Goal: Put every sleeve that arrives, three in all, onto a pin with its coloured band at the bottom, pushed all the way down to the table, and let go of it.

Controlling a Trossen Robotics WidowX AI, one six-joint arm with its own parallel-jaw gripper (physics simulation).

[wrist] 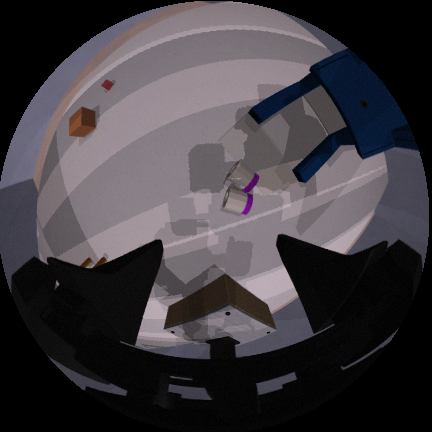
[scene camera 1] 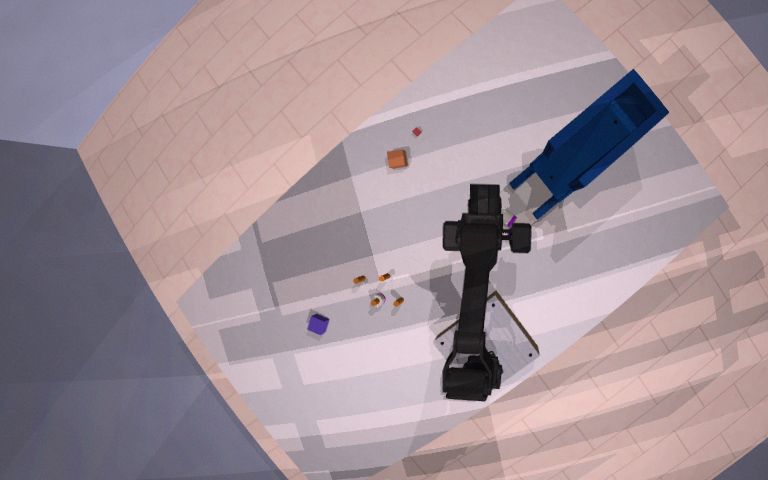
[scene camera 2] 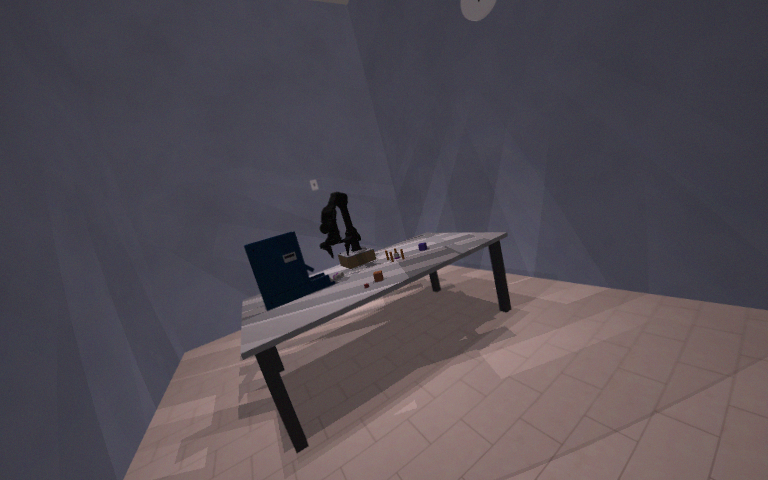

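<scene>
My gripper [scene camera 1: 485, 236] [scene camera 2: 339, 254] [wrist: 220, 243] is open and empty, pointing down above the table. Two pale sleeves [wrist: 241, 176] [wrist: 237, 200] lie on their sides, close together, ahead of the fingers in the wrist view; their purple bands face right. In scene camera 1 the arm mostly hides them, and one purple band [scene camera 1: 512, 221] shows. A third pale sleeve [scene camera 1: 381, 296] sits low around an orange pin [scene camera 1: 375, 302], a bit of purple showing; its band's height is hard to tell. Three bare orange pins [scene camera 1: 359, 279] [scene camera 1: 384, 277] [scene camera 1: 398, 301] stand beside it.
A blue chute [scene camera 1: 589, 144] [scene camera 2: 277, 271] [wrist: 350, 107] with two prongs stands beside the lying sleeves. An orange block [scene camera 1: 397, 159] [wrist: 82, 122] and small red cube [scene camera 1: 416, 131] [wrist: 107, 85] lie farther off. A purple cube [scene camera 1: 318, 324] is beyond the pins. A box [scene camera 2: 357, 259] [wrist: 200, 306] stands near the arm's base.
</scene>
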